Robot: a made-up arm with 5 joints.
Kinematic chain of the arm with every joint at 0, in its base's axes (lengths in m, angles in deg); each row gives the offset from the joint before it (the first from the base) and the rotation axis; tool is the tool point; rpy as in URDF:
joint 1: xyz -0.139 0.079 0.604 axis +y
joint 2: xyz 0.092 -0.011 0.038 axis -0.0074 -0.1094 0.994
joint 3: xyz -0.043 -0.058 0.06 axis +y
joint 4: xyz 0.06 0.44 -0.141 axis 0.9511 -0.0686 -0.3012
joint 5: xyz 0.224 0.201 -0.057 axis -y
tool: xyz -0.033 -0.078 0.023 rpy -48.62 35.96 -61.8
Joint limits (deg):
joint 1: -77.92..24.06
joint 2: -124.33..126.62
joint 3: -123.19..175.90
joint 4: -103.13..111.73
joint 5: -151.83..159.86
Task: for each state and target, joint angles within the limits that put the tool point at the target. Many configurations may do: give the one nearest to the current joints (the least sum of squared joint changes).
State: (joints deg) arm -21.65 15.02 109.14 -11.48 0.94
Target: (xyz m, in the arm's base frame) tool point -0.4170 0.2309 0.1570
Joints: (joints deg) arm -67.55 38.30 139.35 -30.23 -13.06
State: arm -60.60 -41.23 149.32 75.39 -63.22
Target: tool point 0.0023 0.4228 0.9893
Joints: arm -72.33 -86.97 144.74 78.47 -57.70
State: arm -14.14 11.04 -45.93 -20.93 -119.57
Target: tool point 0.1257 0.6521 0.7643
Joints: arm -3.82 16.42 -44.16 -24.68 -122.59
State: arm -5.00 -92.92 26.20 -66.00 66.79
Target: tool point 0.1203 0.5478 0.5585
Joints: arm -27.31 -57.47 77.03 -83.34 65.51
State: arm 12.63 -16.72 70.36 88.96 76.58
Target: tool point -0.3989 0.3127 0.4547
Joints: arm 12.62 32.28 96.98 94.86 78.81
